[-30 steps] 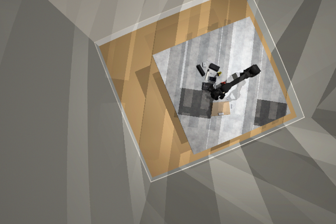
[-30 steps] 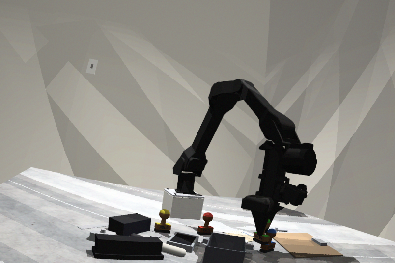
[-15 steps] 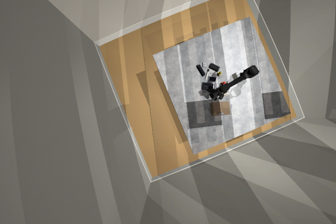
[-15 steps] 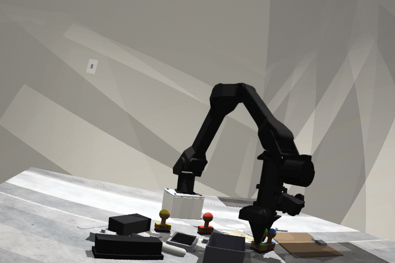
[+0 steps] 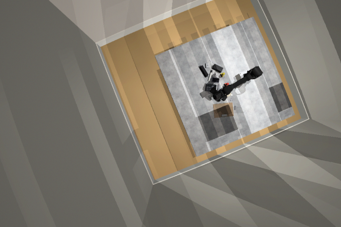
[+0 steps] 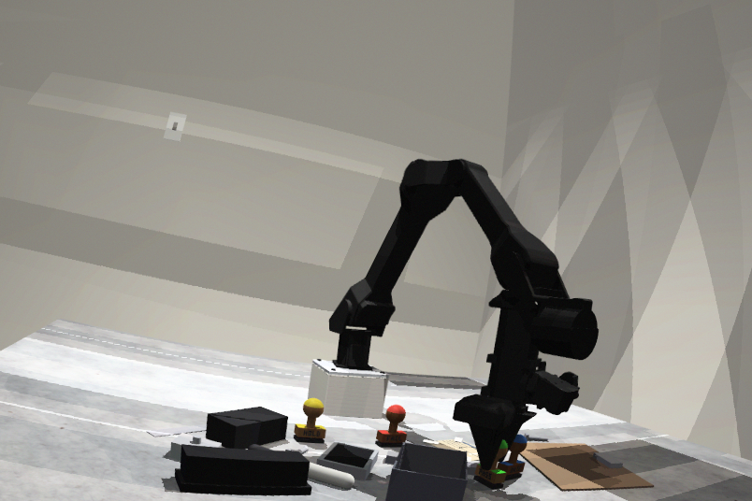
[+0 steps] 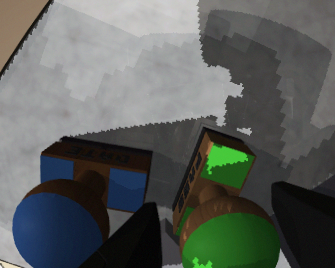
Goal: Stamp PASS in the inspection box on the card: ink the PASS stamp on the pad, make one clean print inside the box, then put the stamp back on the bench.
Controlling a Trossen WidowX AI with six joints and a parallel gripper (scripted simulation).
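Right now my gripper tip is 10 mm above the green-topped stamp. The rest, counted from my gripper tip: blue-knobbed stamp (20 mm behind, 40 mm to the left, 10 mm below); then grey bin (30 mm ahead, 100 mm to the right, 10 mm below); then cream card (150 mm behind, 20 mm to the left, 30 mm below).
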